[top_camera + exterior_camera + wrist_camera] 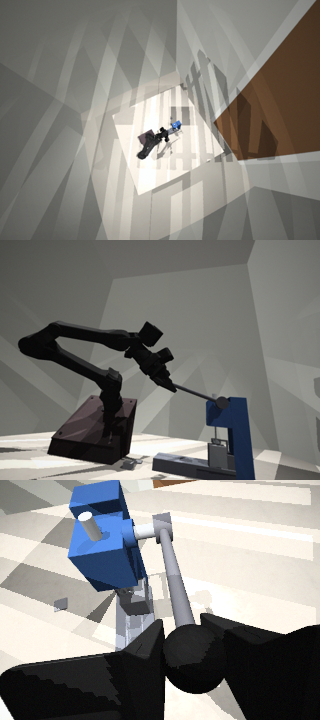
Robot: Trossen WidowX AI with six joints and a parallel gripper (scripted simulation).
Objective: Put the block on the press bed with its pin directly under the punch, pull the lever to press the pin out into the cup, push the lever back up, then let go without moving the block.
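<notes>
The press lever lies 5 cm ahead of my gripper tip and 1 cm to the left of it. Also, from my gripper tip: grey part: 21 cm below, 12 cm behind, 2 cm to the left; thin punch rod: 12 cm ahead, 7 cm to the left, 7 cm below.
</notes>
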